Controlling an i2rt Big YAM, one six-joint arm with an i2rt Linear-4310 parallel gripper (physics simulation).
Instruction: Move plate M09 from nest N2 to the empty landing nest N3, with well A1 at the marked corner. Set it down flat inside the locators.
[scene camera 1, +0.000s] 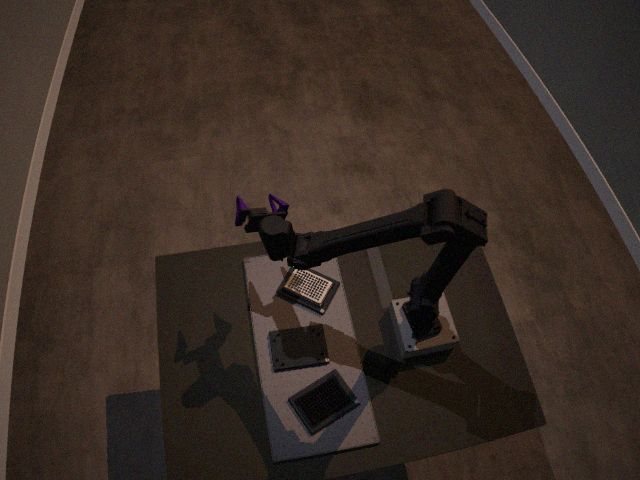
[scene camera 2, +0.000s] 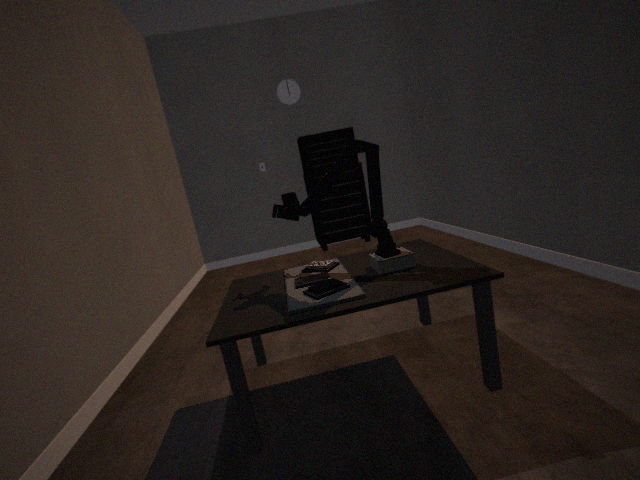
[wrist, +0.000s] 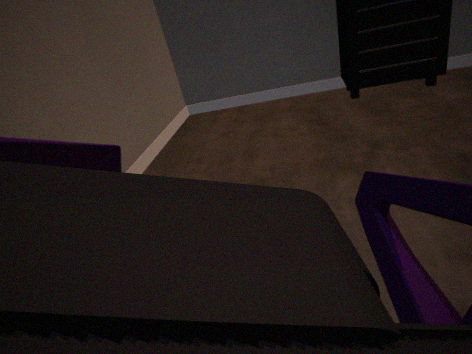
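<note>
My gripper, with purple fingers, is open and empty, high up beyond the board's far end. A light plate with wells sits in the dark far nest. A dark plate sits in the near nest. The middle nest holds no plate and lies partly in the arm's shadow. Each nest has a small pale mark at one corner. I cannot read plate or nest labels, nor tell which plate is M09. Plates and nests do not show in the wrist view.
The nests stand at different angles on a pale board on the dark table. The arm's base block stands right of the board. A black slatted cabinet stands behind.
</note>
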